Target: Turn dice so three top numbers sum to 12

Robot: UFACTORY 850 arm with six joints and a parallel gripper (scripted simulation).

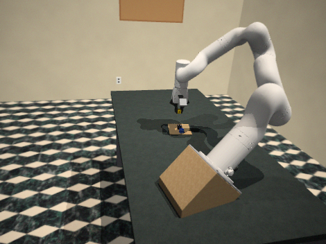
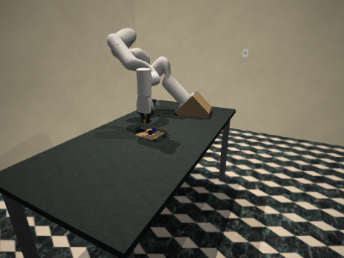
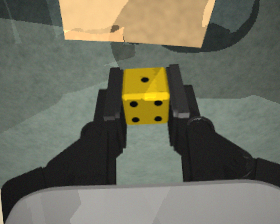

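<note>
The black die is 10 cm below my hand, 5 cm behind it and 1 cm to the left of it. Round my hand: tan mat (12 cm below, 5 cm behind, 1 cm to the left); then blue die (10 cm below, 9 cm behind, 2 cm to the left); then yellow die (1 cm below).
</note>
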